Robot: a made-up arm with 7 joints.
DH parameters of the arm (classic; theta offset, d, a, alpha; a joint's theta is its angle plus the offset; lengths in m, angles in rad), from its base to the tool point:
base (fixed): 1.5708 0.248 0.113 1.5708
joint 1: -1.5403 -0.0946 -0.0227 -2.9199
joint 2: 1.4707 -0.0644 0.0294 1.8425
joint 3: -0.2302 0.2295 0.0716 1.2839
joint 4: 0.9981 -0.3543 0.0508 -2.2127
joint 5: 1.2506 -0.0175 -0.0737 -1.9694
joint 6: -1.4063 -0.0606 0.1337 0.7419
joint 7: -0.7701 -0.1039 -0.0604 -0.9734
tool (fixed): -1.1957 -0.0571 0 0
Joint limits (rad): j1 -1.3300..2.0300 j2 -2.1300..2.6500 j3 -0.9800..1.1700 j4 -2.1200..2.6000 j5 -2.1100..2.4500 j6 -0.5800..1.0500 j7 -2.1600..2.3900
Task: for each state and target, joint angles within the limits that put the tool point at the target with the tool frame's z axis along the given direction. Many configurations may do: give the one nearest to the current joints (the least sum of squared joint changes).
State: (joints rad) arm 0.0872 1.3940 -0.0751 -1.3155 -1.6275 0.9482 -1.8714
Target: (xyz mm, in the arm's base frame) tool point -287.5 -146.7 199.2 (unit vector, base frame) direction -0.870 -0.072 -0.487
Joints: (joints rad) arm 0.0643 1.0987 0.7186 -1.4283 -1.7870 1.0500 -2.1494
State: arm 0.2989 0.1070 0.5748 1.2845 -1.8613 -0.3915 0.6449
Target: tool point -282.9 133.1 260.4 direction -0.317 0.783 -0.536
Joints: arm 0.7310 0.2391 0.3799 1.9101 -1.4213 -0.1649 0.8850
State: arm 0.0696 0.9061 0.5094 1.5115 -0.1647 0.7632 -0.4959
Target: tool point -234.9 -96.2 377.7 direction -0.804 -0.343 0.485
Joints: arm -0.2620 1.4302 -0.4847 1.6874 -0.8786 1.0500 -0.4215
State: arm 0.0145 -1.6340 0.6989 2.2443 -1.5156 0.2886 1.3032
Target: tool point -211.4 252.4 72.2 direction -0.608 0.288 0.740
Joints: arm -0.0661 -1.7131 0.0493 2.6000 -1.6747 0.0076 0.4636
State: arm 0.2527 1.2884 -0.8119 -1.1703 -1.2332 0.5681 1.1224
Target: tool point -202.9 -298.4 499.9 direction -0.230 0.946 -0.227
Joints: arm 0.0695 1.3309 -0.2304 -1.5041 -1.0592 0.5390 1.1194
